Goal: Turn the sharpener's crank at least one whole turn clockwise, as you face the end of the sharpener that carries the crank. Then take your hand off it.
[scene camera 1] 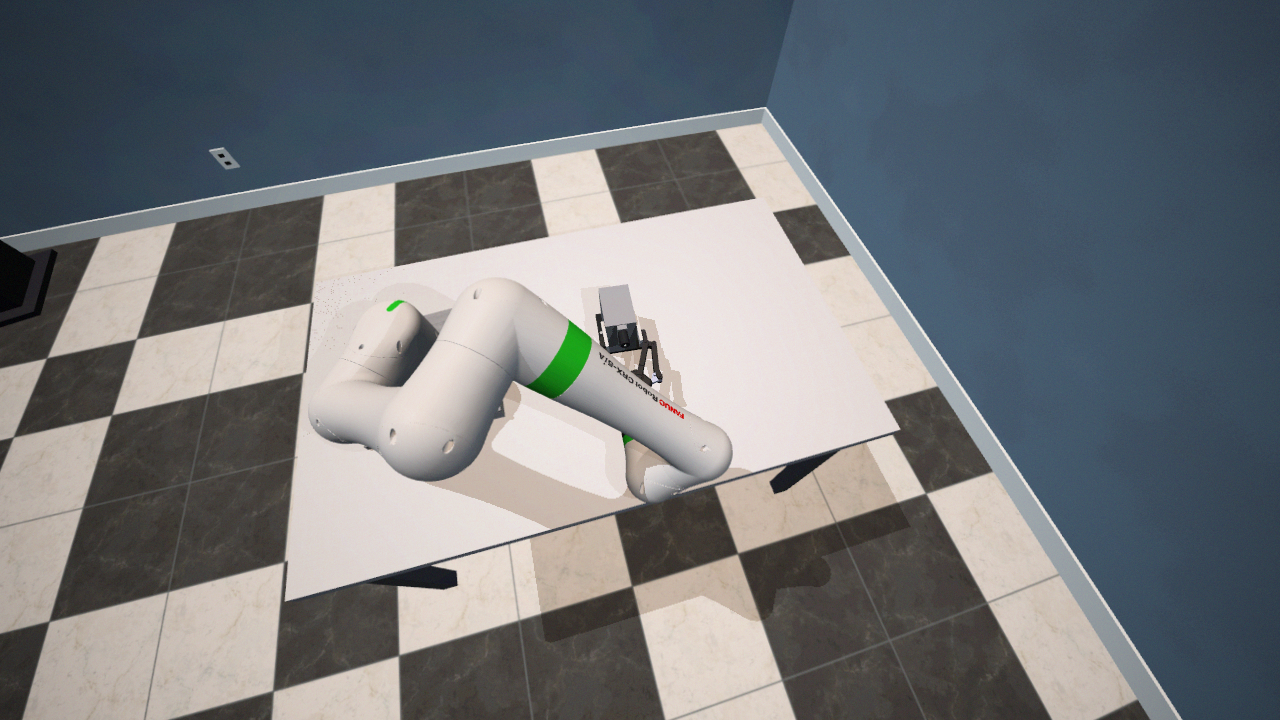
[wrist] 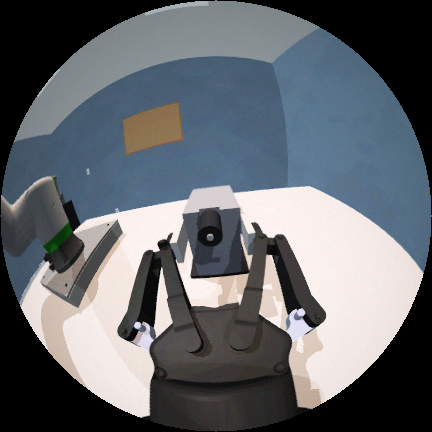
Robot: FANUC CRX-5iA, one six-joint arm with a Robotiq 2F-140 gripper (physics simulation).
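Seen in the pictures: gripper, fingertip midpoint: (scene camera 1: 619,322); arm's base, origin of the base link: (wrist: 69,256).
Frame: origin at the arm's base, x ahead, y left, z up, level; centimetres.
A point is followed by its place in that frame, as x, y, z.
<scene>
The sharpener (scene camera 1: 616,304) {44.9, -4.7, 9.2} (wrist: 234,255) {46.2, -11.1, 1.3} is a grey box body on a dark base, standing upright on the white table. Its crank end faces the wrist camera. The crank's black round handle (scene camera 1: 624,338) {42.5, -15.0, 10.4} (wrist: 210,229) {42.3, -16.1, 10.0} stands out near the top of that end, roughly upright above the body's middle line. My gripper (scene camera 1: 622,331) {44.1, -8.1, 6.8} (wrist: 212,218) {44.1, -8.1, 6.8} is partly closed, one pad against each side of the sharpener's body. The handle lies between the fingers, with a gap on each side, and is not pinched. The crank's arm is hard to make out against the dark end face.
The white table (scene camera 1: 742,295) {81.7, -7.3, -3.6} (wrist: 350,260) {70.3, -22.0, -3.6} carries the robot's base plate (wrist: 95,260) {13.3, -1.3, -1.6}, left in the wrist view. The arm (scene camera 1: 617,394) {31.9, -37.8, 34.9} reaches over the table and hides part of the gripper in the scene view. Blue walls stand behind and to the right.
</scene>
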